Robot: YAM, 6 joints.
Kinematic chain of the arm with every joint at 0, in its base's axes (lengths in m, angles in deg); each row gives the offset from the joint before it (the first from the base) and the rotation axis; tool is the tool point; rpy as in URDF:
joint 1: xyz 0 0 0.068 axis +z
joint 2: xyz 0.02 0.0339 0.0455 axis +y
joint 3: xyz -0.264 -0.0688 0 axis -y
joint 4: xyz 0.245 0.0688 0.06 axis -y
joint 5: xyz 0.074 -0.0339 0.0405 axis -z
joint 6: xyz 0.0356 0 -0.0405 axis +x
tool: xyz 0 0 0 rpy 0 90 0
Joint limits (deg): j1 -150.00..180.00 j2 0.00..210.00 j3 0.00..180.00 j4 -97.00..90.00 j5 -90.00..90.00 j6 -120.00..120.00
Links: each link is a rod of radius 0.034 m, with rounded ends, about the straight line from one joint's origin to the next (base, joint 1, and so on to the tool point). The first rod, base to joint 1, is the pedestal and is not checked.
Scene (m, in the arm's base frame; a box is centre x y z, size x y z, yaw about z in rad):
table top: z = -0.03
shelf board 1: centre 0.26 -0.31 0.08 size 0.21 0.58 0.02 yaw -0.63
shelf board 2: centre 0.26 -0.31 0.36 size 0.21 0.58 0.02 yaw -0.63
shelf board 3: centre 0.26 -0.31 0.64 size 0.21 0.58 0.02 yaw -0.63
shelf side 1: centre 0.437 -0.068 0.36 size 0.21 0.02 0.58 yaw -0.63
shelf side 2: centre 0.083 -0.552 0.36 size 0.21 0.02 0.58 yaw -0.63
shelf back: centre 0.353 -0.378 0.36 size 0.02 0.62 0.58 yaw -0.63
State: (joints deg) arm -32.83 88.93 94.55 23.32 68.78 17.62
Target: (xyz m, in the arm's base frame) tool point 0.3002 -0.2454 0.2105
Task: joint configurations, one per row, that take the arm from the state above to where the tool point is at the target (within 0.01 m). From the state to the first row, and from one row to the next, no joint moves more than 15 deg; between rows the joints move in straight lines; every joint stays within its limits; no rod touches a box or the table.
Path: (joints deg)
1: -31.55 75.68 84.72 21.43 71.68 17.62
2: -30.28 62.43 74.89 19.55 74.58 17.62
3: -30.57 60.30 61.85 14.54 77.02 17.62
4: -30.86 58.17 48.80 9.53 79.46 17.62
5: -31.15 56.05 35.76 4.52 81.90 17.62
6: -31.44 53.92 22.71 -0.49 84.34 17.62
7: -32.16 66.63 32.71 3.45 80.80 17.62
8: -32.88 79.34 42.72 7.40 77.25 17.62
9: -33.59 92.06 52.72 11.34 73.70 17.62
10: -34.31 104.77 62.72 15.29 70.15 17.62

